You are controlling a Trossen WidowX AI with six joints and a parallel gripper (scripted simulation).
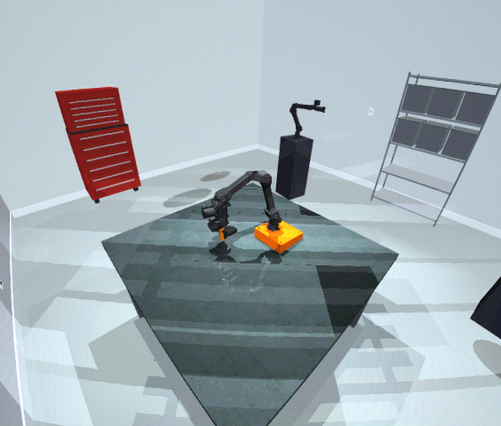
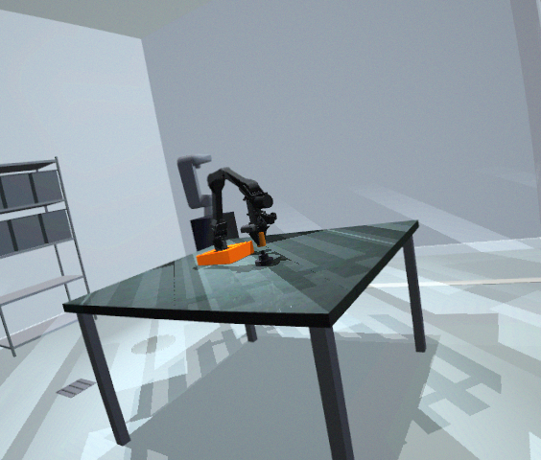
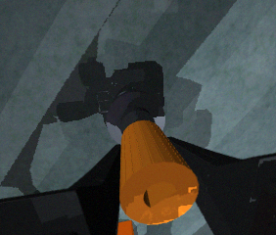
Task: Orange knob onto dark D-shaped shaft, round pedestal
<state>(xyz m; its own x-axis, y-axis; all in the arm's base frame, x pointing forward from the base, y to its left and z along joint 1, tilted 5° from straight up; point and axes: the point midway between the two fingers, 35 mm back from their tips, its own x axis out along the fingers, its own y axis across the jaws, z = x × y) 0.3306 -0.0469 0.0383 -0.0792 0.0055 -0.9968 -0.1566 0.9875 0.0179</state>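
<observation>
The round pedestal lies 60 mm below my gripper tip. From my gripper tip the other things lie so: orange knob: 20 mm above.
</observation>
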